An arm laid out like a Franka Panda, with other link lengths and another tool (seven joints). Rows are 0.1 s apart.
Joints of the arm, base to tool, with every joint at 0 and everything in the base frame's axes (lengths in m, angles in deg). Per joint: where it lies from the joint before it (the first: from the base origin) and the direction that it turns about. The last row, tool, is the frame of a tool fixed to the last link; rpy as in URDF.
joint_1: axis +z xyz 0 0 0.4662
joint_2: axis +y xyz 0 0 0
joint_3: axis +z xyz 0 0 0.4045
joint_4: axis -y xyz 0.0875 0 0
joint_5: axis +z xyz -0.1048 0 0.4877
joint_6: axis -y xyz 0 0 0
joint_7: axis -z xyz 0.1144 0 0
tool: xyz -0.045 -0.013 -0.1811 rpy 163.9 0 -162.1
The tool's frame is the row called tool.
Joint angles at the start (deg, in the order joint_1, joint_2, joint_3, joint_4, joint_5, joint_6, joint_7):
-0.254 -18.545 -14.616 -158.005 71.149 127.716 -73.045
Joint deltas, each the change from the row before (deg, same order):
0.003 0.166 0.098 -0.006 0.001 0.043 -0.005
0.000 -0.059 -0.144 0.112 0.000 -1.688 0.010
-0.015 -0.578 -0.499 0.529 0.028 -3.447 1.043
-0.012 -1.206 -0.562 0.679 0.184 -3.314 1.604
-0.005 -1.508 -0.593 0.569 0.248 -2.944 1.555
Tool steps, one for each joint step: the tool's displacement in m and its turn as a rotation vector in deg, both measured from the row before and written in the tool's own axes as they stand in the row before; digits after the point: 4 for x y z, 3 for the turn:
0.0009 -0.0005 0.0010 -0.014 0.160 0.102
-0.0015 0.0040 0.0032 -1.592 -0.210 -0.086
-0.0090 0.0102 0.0029 -3.029 -1.156 0.211
-0.0143 0.0135 0.0003 -2.812 -1.663 0.059
-0.0145 0.0148 -0.0006 -2.510 -1.668 -0.199

